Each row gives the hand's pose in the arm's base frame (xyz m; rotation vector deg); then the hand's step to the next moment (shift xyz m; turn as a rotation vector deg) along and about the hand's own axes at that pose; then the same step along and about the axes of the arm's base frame.
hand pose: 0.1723 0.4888 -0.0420 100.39 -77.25 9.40
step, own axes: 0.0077 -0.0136 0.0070 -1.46 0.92 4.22
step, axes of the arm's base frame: 0.0116 -0.0103 -0.0073 -3.00 -1.94 -2.84
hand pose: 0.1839 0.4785 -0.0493 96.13 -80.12 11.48
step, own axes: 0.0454 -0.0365 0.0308 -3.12 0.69 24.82
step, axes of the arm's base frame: 0.0339 -0.0559 -0.0083 -11.77 -15.49 -15.74
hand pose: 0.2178 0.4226 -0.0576 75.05 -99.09 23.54
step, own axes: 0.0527 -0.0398 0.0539 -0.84 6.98 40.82
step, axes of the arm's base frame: 0.0092 -0.0847 0.0036 -24.70 -25.78 -21.01
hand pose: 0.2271 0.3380 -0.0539 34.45 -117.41 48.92
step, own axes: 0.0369 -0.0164 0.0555 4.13 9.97 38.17
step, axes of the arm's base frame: -0.0374 -0.0563 0.0121 -28.10 -22.39 -16.80
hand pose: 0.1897 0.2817 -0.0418 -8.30 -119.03 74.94
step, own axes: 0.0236 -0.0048 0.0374 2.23 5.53 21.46
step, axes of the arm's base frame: -0.0390 -0.0208 0.0050 -15.71 -12.67 -9.43
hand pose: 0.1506 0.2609 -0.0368 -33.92 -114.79 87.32
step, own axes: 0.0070 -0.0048 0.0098 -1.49 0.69 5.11
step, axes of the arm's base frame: -0.0118 -0.0039 0.0037 -2.23 -4.47 -1.96
